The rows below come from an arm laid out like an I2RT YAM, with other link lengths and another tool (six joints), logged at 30 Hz.
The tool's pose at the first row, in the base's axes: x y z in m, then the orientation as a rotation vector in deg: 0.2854, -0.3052, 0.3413, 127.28, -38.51, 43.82
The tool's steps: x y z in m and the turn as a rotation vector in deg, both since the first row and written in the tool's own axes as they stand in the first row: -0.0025, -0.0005, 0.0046, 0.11, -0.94, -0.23; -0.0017, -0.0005, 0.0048, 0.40, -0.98, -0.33; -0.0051, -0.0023, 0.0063, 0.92, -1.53, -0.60; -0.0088, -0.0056, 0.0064, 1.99, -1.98, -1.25; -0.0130, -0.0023, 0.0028, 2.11, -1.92, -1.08; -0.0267, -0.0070, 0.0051, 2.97, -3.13, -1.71; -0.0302, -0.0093, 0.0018, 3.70, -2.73, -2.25; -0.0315, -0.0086, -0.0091, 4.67, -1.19, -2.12; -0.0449, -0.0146, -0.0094, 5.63, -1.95, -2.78
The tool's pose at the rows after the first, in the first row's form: 0.2855, -0.3077, 0.3367, 127.91, -38.67, 42.76; 0.2861, -0.3080, 0.3371, 128.21, -38.51, 42.81; 0.2854, -0.3072, 0.3331, 129.01, -38.33, 42.34; 0.2850, -0.3043, 0.3291, 130.32, -37.52, 42.05; 0.2788, -0.3027, 0.3298, 130.37, -37.66, 42.26; 0.2730, -0.2981, 0.3171, 131.87, -37.29, 41.05; 0.2710, -0.2934, 0.3157, 132.41, -36.27, 41.56; 0.2661, -0.2855, 0.3216, 132.47, -35.42, 43.77; 0.2606, -0.2782, 0.3101, 133.84, -34.75, 43.07
